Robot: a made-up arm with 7 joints.
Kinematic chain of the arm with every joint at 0, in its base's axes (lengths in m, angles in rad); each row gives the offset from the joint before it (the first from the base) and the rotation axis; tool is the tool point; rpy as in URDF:
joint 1: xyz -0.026 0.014 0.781 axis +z
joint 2: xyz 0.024 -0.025 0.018 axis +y
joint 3: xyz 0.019 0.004 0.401 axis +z
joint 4: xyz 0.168 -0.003 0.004 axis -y
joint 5: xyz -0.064 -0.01 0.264 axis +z
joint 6: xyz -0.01 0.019 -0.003 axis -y
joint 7: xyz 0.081 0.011 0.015 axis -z
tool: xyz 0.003 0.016 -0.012 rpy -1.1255 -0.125 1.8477
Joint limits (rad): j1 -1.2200..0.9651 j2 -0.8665..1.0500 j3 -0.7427..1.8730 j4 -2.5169..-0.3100 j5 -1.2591..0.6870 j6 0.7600..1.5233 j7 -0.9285..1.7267
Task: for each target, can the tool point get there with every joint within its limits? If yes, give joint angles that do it. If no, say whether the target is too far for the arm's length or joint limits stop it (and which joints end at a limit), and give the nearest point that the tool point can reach.
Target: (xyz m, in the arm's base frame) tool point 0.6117 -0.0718 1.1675
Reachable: yes | joints -0.8541 0.5639 1.1279 -1.3211 0.4614 1.2137 -0.2851
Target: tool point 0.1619 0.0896 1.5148
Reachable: yes | joints -0.9346 -0.6600 0.3983 -1.2939 -0.3572 1.4456 0.3341
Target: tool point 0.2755 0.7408 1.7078
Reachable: no: too far | nearest point 0.1924 0.5130 1.4217 | short by 0.375 m
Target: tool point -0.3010 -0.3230 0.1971
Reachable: no: joint limits stop it (at a limit: joint 1, joint 2, joint 4, joint 5, joint 6) | nearest point -0.1322 -0.4207 0.5285 | short by 0.385 m
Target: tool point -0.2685 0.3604 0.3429
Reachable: no: joint limits stop it (at a limit: joint 1, joint 2, joint 4, joint 6) | nearest point -0.0704 0.4203 0.5914 | short by 0.323 m
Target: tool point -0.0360 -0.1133 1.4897
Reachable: yes | joints -0.8182 -0.7184 -0.2376 -1.4665 0.2918 0.8791 -0.2889
